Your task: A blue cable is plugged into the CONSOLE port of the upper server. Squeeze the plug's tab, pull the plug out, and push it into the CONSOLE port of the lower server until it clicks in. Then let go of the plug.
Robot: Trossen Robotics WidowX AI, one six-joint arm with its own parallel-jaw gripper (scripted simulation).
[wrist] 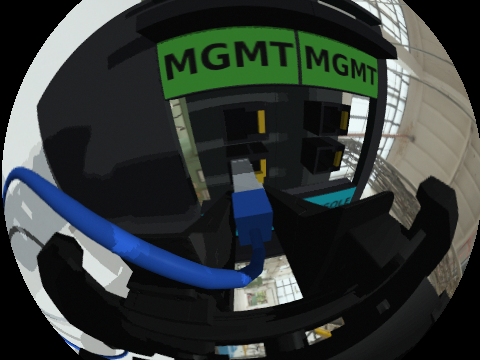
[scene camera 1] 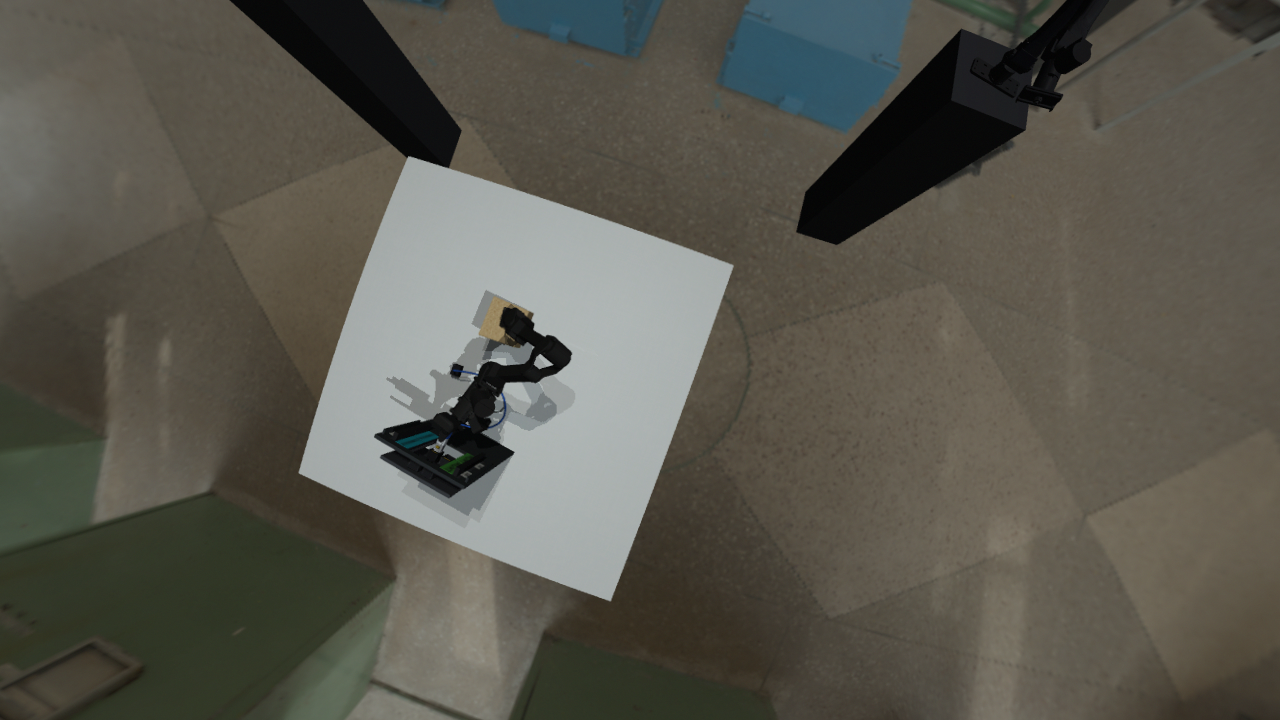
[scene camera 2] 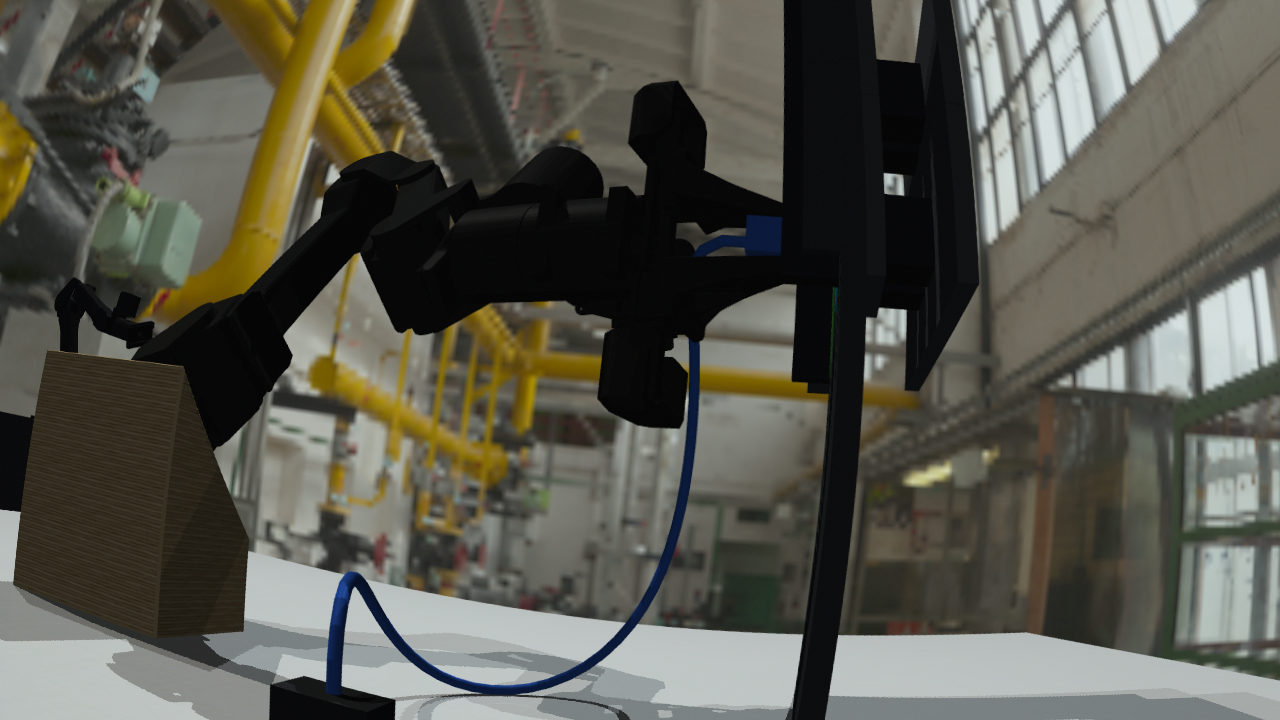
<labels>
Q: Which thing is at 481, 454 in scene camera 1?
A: A black server panel.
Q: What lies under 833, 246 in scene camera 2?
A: A black server panel.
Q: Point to a black server panel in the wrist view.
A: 290, 133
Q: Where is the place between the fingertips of the gripper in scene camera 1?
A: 441, 440
</labels>
